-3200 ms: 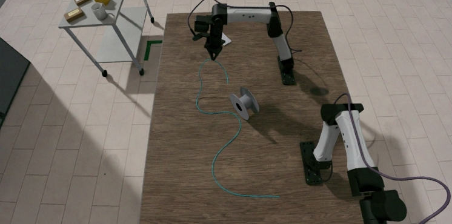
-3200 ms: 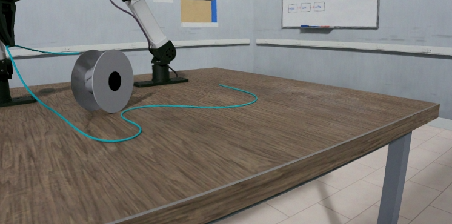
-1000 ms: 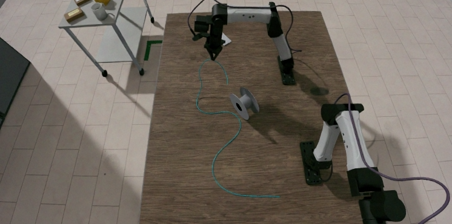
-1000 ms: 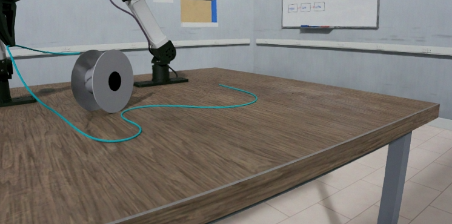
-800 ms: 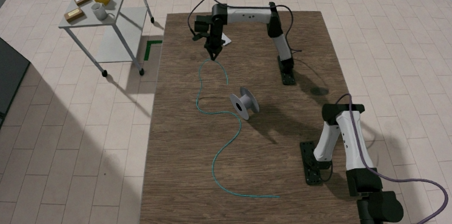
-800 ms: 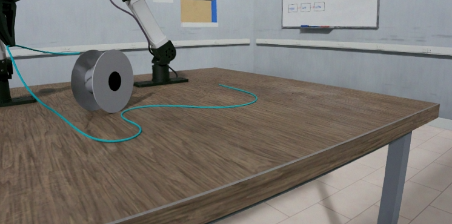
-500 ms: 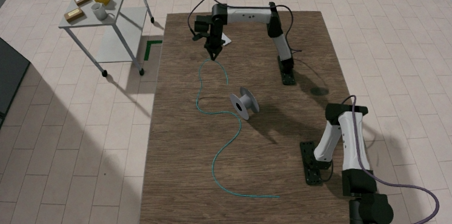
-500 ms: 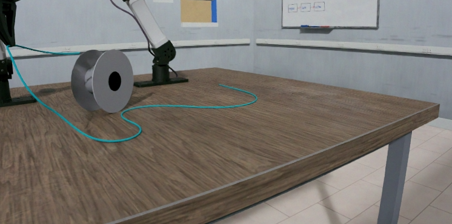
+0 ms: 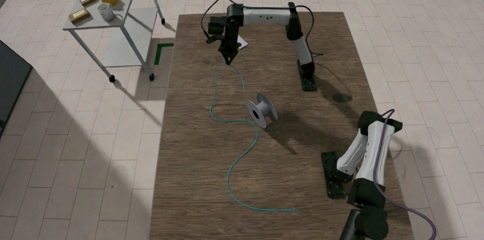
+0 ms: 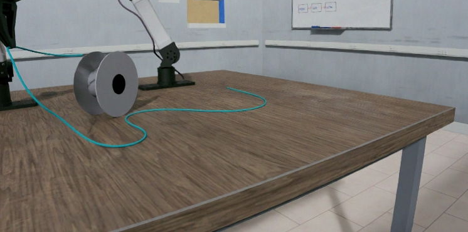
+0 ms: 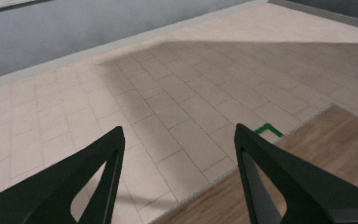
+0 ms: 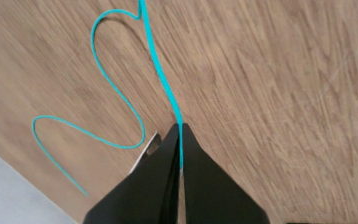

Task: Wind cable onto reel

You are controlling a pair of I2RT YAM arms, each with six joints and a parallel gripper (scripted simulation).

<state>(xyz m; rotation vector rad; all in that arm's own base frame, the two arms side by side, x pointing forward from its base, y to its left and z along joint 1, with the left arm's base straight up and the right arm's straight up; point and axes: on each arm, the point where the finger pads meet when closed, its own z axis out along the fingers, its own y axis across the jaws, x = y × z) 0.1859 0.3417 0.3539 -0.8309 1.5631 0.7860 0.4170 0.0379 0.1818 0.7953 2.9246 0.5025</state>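
Note:
The grey reel is 8 cm ahead of my left hand, 64 cm to the right of it and 28 cm below it. From my left hand the other things lie so: white card (14 cm ahead, 114 cm to the right, 35 cm below).
Right now my right hand is 21 cm to the right of the grey reel, 13 cm past it and 11 cm above it. The rest, counted from my right hand: white card 29 cm to the right, 18 cm below, 7 cm behind.

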